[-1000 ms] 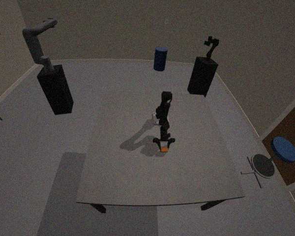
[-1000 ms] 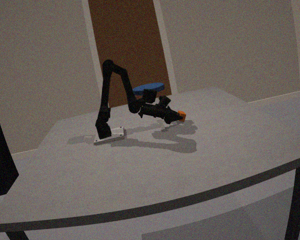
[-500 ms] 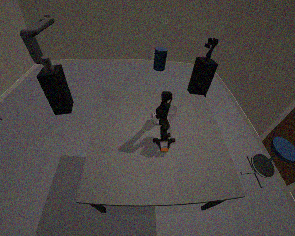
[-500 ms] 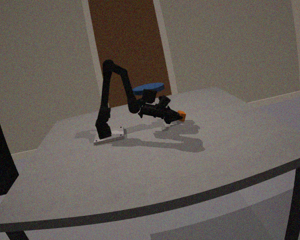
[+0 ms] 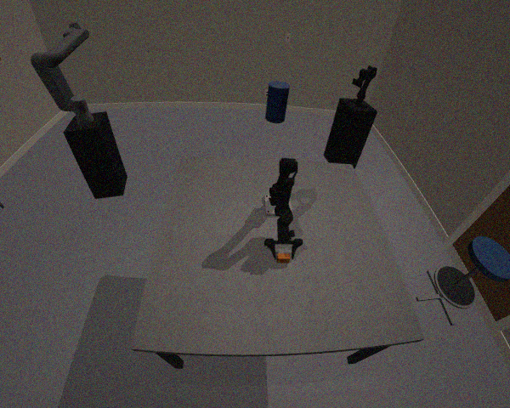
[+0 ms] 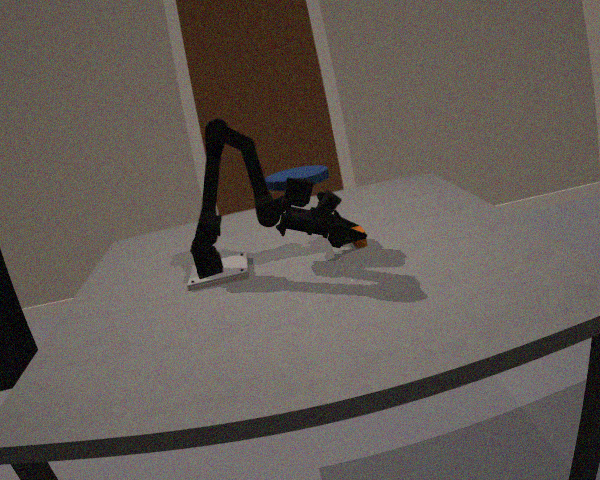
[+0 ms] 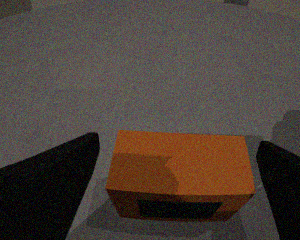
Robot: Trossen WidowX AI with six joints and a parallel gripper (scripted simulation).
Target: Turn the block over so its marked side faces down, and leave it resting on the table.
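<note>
The orange block is 2 cm behind my gripper tip and 1 cm below it.
</note>
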